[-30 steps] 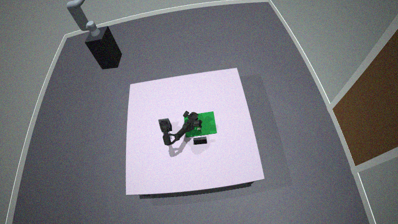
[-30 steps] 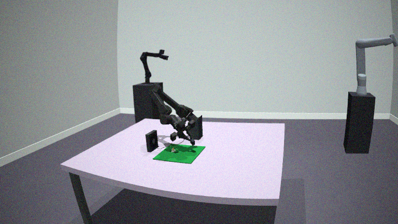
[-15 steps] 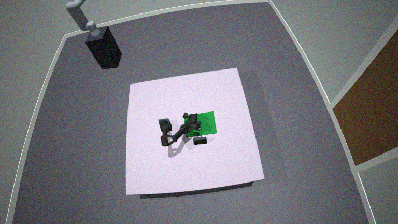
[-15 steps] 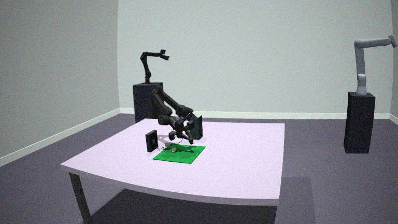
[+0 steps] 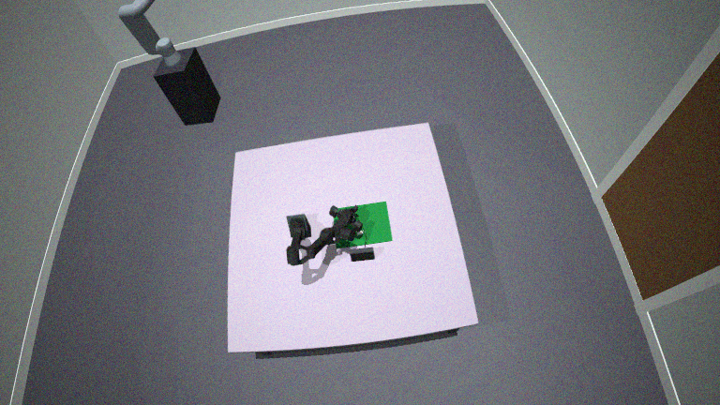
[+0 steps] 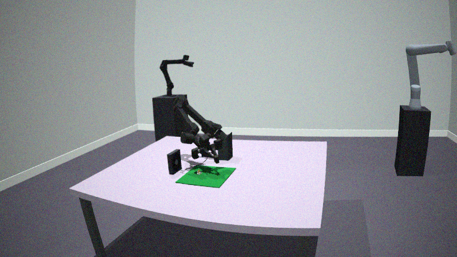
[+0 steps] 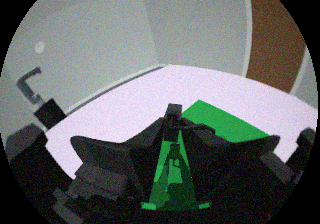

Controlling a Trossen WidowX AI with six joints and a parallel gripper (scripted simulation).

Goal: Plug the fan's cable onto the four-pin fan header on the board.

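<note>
Now: gripper tip 12 cm above the green board, 4 cm to the left of it and 3 cm short of it. From my gripper tip the other things lie so: four-pin header (11 cm below, 9 cm to the right, 2 cm ahead); then dark plug (1 cm to the left, 1 cm below); then black fan (23 cm to the right, 5 cm below, 4 cm ahead).
</note>
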